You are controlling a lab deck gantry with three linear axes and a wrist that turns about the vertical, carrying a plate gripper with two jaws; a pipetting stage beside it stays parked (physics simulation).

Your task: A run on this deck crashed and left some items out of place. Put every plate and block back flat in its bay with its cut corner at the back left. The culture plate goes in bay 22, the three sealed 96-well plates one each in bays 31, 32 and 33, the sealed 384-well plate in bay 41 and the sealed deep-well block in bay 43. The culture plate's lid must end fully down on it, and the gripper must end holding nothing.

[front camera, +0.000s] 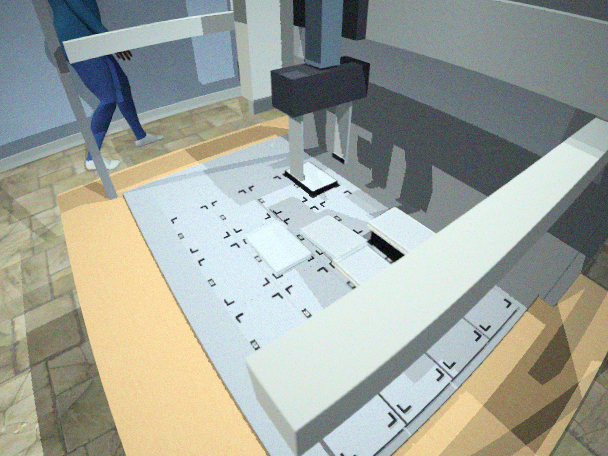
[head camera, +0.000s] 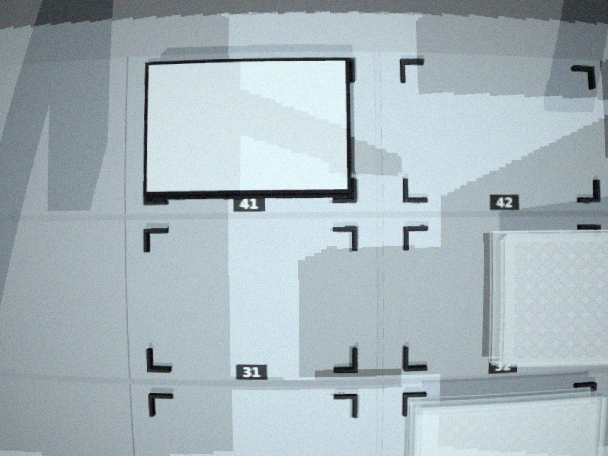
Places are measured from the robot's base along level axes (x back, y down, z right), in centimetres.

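Pixels of known places: gripper, fingertip midpoint: (front camera: 319,167); robot's base at its link origin: (front camera: 172,220).
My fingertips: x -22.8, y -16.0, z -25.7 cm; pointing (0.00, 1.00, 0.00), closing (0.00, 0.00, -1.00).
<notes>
For each thing: its top centre in the pictures, then the offset to it from my fingertips. "pt": a spot on its surface instead.
- dark-bodied plate at its top centre: (head camera: 245,124) (front camera: 310,175) dx +16.4, dy +14.5, dz -10.7 cm
- clear-edged plate with faint wells, top centre: (front camera: 332,232) dx -5.2, dy +13.2, dz +0.0 cm
- pale plate at its top centre: (front camera: 369,268) dx -16.4, dy +14.5, dz +0.0 cm
- clear-edged plate at its top centre: (front camera: 276,243) dx +0.0, dy +14.3, dz +10.7 cm
- taller block at its top centre: (front camera: 404,229) dx -15.5, dy +10.2, dz -10.2 cm
- Bay 31's label at a spot on its surface: (head camera: 251,372) pt dx +16.4, dy +16.0, dz +4.6 cm
- bay 42's label at a spot on its surface: (head camera: 504,202) pt dx +0.0, dy +15.9, dz -6.1 cm
My gripper (front camera: 320,171) is open and empty above the back-left plate, one jaw towards the front and one behind; the jaws do not show in the head view. The dark-bodied plate (front camera: 314,175) (head camera: 200,135) with a pale top lies in bay 41; its cut corner is not distinguishable. A clear-edged plate with faint wells (front camera: 332,236) (head camera: 555,300) sits shifted right in bay 32, its right end overlapping another pale plate (front camera: 361,266) by bay 33. A clear-edged plate (front camera: 280,245) (head camera: 505,430) lies at bay 22, slightly turned. A taller block (front camera: 401,227) stands around bay 43, partly hidden.
Bay 31's label (head camera: 251,372) and bay 42's label (head camera: 504,202) show in the head view. A thick pale rail (front camera: 425,280) crosses the front view and hides part of the deck. A person (front camera: 107,85) stands beyond the deck at the left.
</notes>
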